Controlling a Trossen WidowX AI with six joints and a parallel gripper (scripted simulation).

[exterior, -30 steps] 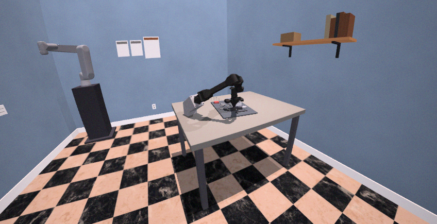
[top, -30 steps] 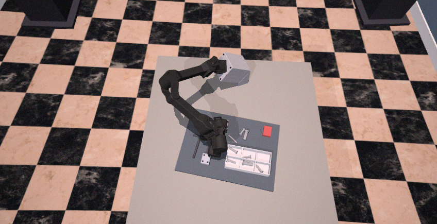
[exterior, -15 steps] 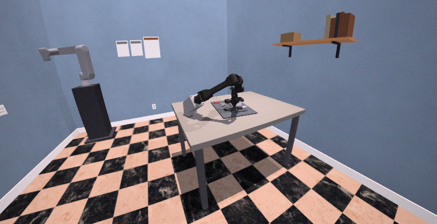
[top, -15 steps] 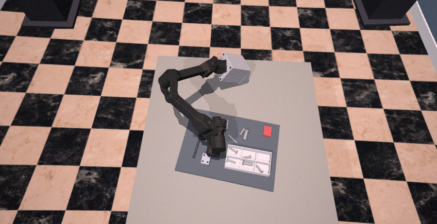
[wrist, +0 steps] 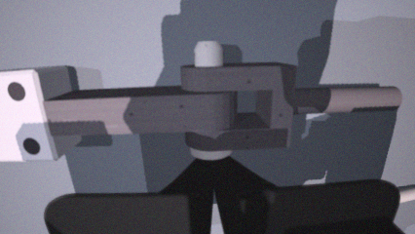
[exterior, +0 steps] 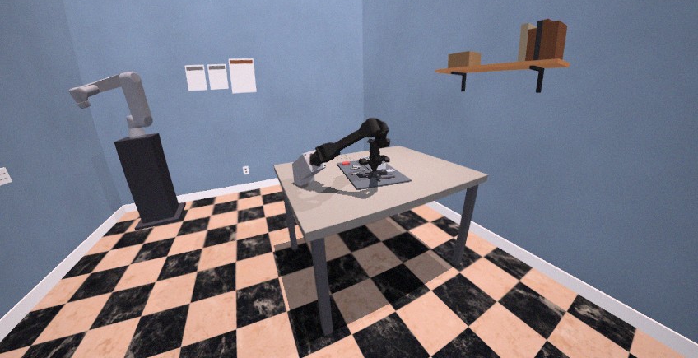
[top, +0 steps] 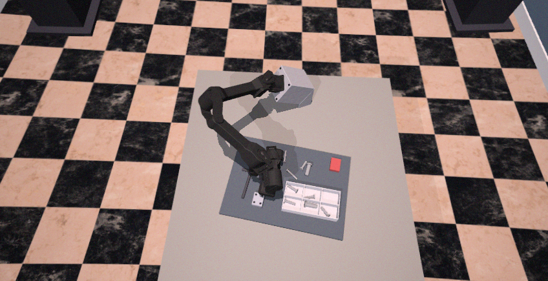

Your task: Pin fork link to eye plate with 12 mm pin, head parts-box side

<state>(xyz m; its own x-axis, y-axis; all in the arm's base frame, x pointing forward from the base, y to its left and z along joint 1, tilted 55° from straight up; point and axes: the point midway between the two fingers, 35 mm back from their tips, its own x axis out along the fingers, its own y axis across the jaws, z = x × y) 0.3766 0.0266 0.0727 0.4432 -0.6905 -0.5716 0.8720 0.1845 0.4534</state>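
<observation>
The eye plate is 1 cm ahead of my hand, 3 cm to the right of it and 3 cm below it. The rest, counted from my hand: dark fork link (3 cm behind, 2 cm to the right, 3 cm below); then pin (2 cm behind, 9 cm to the left, 3 cm below); then dark mat (2 cm ahead, 7 cm to the left, 4 cm below).
</observation>
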